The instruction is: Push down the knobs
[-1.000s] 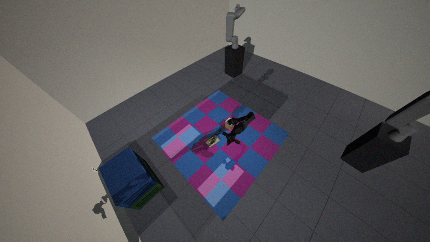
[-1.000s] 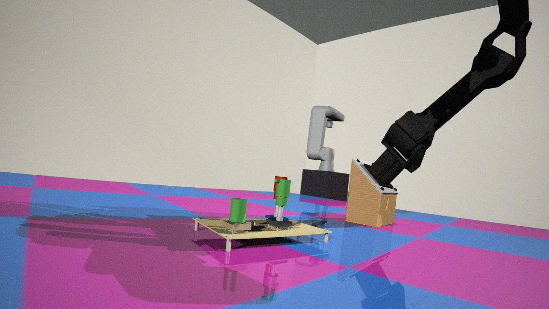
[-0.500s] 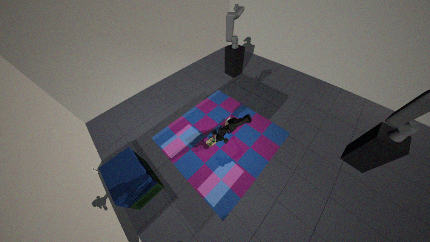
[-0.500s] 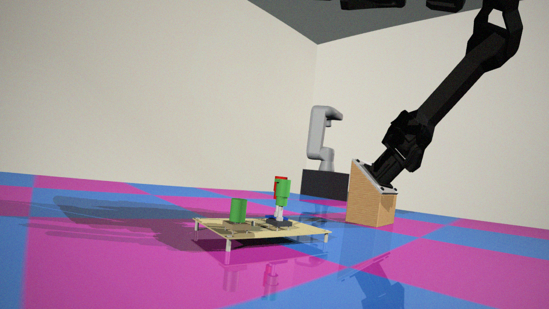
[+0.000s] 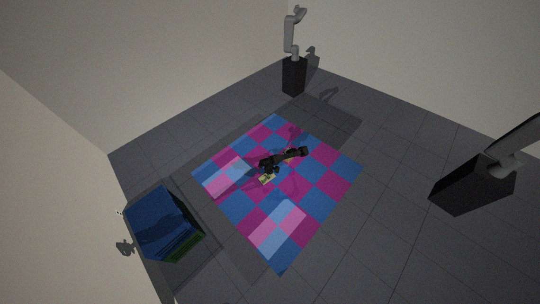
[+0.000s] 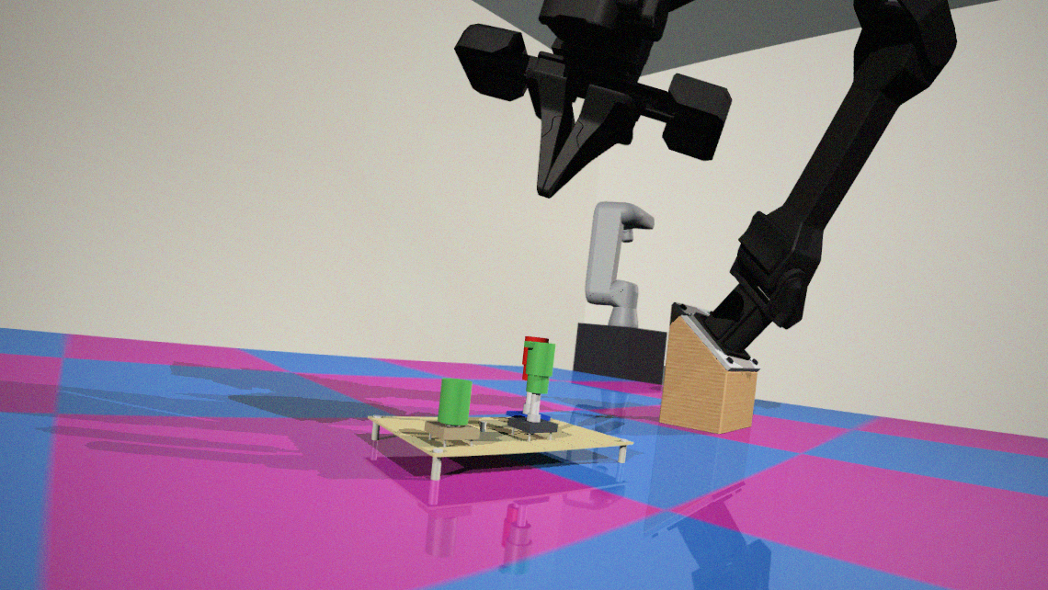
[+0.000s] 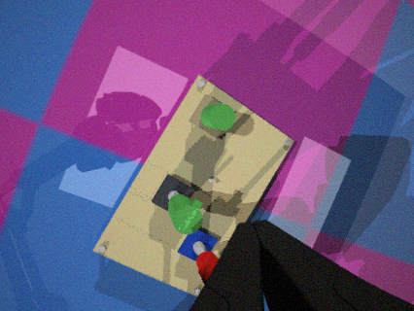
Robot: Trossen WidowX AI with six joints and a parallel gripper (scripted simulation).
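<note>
My gripper tip is 6 cm past the red knob, 5 cm to the left of it and 11 cm above it. Also, from my gripper tip: green knob 2 cm behind, 1 cm to the right, 11 cm below.
</note>
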